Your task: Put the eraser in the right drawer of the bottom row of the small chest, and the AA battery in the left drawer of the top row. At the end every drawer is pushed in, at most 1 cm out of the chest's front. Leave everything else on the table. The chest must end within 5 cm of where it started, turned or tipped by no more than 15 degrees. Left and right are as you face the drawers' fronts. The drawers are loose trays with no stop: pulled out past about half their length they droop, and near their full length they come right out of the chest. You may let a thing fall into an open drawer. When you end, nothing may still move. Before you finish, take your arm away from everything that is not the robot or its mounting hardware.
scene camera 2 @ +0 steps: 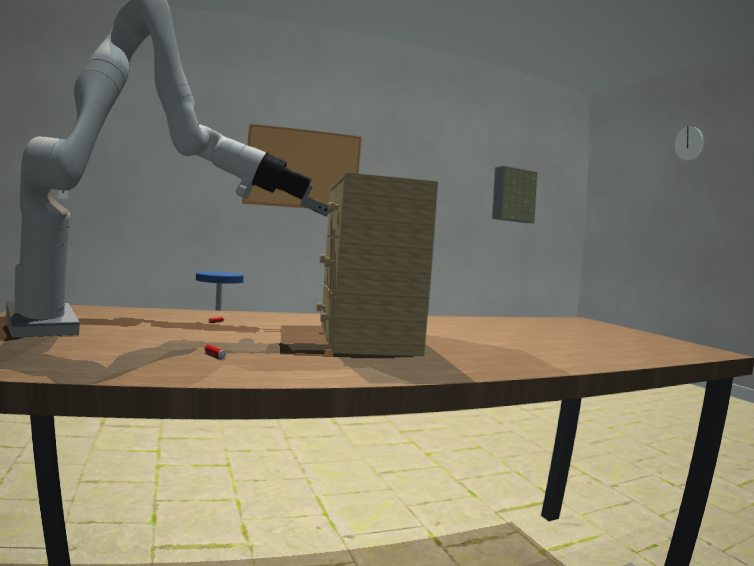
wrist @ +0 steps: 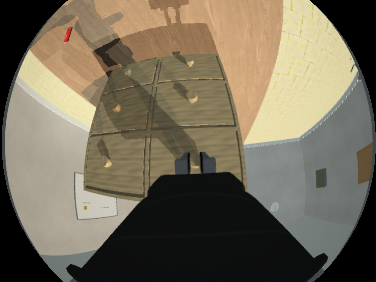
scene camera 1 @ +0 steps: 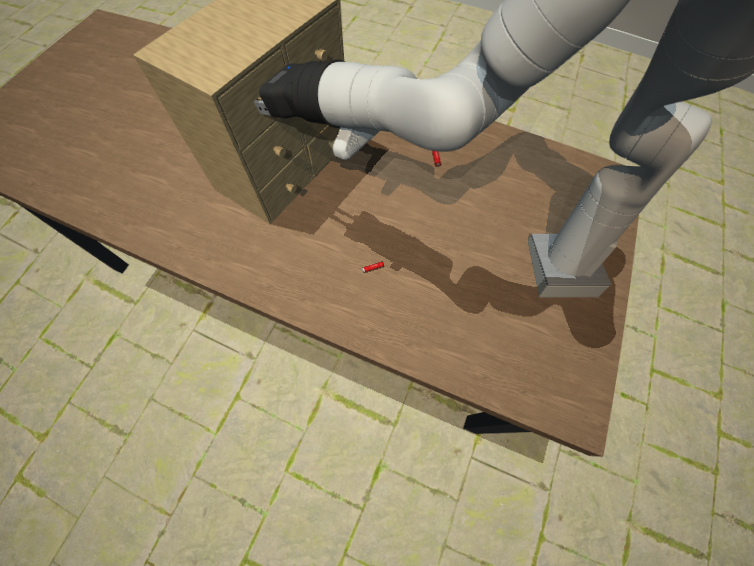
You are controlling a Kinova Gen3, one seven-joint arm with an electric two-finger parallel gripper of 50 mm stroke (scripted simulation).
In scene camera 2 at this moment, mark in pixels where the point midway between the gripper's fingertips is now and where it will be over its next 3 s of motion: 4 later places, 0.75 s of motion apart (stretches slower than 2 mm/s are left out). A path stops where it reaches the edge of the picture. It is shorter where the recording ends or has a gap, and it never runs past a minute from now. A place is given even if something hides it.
My gripper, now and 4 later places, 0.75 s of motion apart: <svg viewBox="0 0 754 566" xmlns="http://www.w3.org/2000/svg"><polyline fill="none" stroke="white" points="328,211 324,211 312,210 301,209 298,209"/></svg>
